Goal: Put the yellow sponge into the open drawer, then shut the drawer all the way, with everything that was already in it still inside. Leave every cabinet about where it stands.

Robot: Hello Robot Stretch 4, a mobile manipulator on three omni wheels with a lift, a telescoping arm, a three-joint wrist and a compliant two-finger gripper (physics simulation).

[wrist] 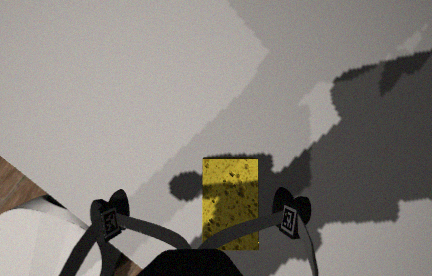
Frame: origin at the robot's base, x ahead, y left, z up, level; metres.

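Seen in the pictures: hand, its tool point: [201, 208].
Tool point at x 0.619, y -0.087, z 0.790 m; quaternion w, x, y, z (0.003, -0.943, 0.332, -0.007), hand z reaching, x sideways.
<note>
A point is followed by its place in that frame.
The yellow sponge [230, 200] @[x 0.640, y -0.109, z 0.738 m] with dark pores lies flat on a pale grey surface [110, 90] @[x 0.607, y 0.086, z 0.693 m], at the lower middle of the wrist view. My gripper [200, 209] @[x 0.619, y -0.087, z 0.790 m] is open, with its two dark fingertips wide apart. It is above the surface, and the sponge shows between the fingers, nearer the right fingertip than the left. The right finger's strip crosses in front of the sponge's lower part. How high the fingertips are above the sponge is hard to tell. The open drawer does not show in this view.
The edge of the pale surface runs diagonally at the lower left, with brown wood-patterned floor [16, 186] @[x -0.031, y 0.313, z -0.027 m] beyond it. A white rounded object [37, 240] @[x 0.056, y 0.065, z 0.187 m] shows in the lower left corner. Dark shadows cross the surface on the right and around the sponge.
</note>
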